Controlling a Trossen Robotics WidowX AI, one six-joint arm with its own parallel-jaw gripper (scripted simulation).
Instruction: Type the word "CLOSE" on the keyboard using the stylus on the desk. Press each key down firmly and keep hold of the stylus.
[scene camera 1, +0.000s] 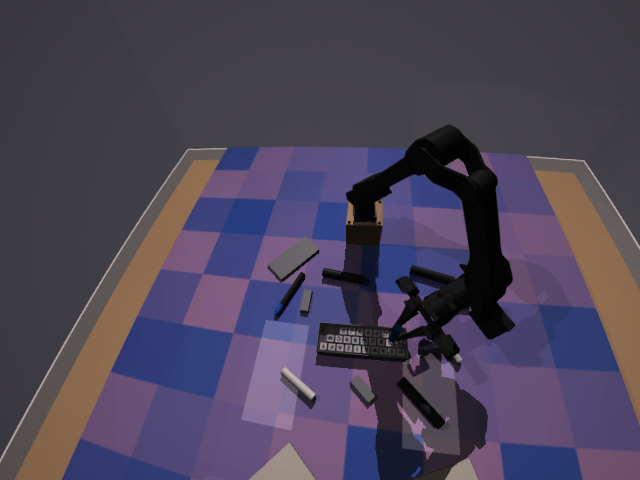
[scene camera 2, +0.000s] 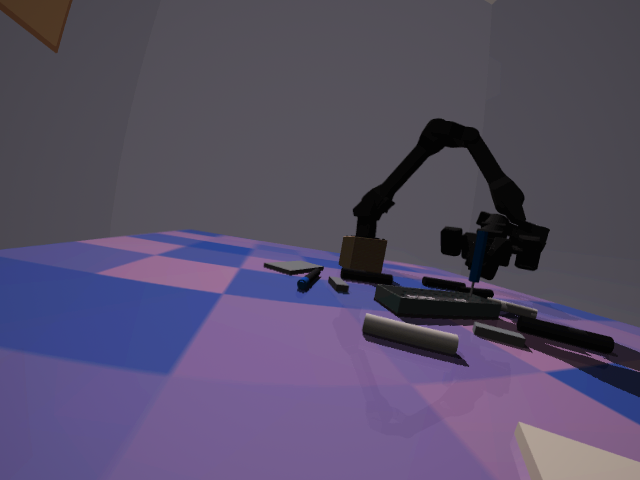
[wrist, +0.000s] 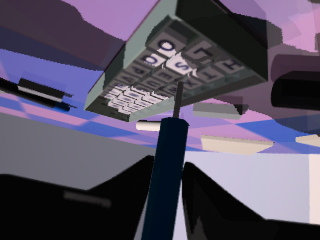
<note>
In view: the gripper (scene camera 2: 476, 266) and a grey slab (scene camera 1: 291, 259).
The gripper also shows in scene camera 1 (scene camera 1: 393, 335) and in the wrist view (wrist: 168, 165).
</note>
